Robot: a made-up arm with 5 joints.
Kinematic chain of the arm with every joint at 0, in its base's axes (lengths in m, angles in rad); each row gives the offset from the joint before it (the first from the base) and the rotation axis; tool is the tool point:
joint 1: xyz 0 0 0.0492 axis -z
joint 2: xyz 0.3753 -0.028 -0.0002 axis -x
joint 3: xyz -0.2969 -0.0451 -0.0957 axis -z
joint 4: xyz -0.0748 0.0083 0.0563 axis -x
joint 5: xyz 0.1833 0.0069 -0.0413 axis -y
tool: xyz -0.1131 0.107 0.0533
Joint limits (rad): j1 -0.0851..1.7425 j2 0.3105..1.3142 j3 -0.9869..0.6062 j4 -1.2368..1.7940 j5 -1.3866..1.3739
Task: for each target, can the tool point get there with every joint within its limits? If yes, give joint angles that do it. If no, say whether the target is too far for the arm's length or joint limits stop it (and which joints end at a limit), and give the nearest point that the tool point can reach.
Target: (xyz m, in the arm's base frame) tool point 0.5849 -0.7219 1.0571
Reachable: no: too far | nearest point 0.1495 -0.1846 0.2040 | short by 1.098 m
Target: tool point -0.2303 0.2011 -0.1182
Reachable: no: joint limits stop it (at a limit: joint 1, joint 2, joint 3, joint 5) | nearest point -0.1564 0.0532 -0.0532 | short by 0.178 m
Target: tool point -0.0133 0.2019 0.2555
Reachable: no: joint limits stop it (at a limit: joint 1, joint 2, joint 3) | nearest point 0.0728 0.0946 0.1009 | short by 0.207 m
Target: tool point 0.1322 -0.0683 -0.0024
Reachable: yes | joints 0.7909 0.4750 0.0837 0.3442 -0.6591
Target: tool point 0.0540 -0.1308 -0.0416
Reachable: yes | joints 0.1993 1.1421 0.1145 0.7655 0.1126
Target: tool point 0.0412 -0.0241 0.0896
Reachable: yes | joints 1.0867 0.8280 -0.7930 -0.7929 -0.2214
